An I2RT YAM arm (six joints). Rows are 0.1 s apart.
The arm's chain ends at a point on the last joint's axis. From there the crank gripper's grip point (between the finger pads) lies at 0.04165 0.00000 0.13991 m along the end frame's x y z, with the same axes.
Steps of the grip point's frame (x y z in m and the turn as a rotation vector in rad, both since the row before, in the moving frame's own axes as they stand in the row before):
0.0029 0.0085 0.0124 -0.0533 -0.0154 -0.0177
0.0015 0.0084 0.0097 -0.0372 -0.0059 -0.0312
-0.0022 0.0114 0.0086 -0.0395 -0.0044 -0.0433
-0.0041 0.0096 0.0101 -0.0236 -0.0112 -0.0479
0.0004 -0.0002 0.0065 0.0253 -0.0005 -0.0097
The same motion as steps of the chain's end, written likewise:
0.0050 0.0017 0.0120 -0.0533 -0.0154 -0.0177
0.0023 0.0045 0.0095 -0.0372 -0.0059 -0.0312
-0.0017 0.0077 0.0085 -0.0395 -0.0044 -0.0433
-0.0026 0.0083 0.0097 -0.0236 -0.0112 -0.0479
0.0005 0.0037 0.0065 0.0253 -0.0005 -0.0097

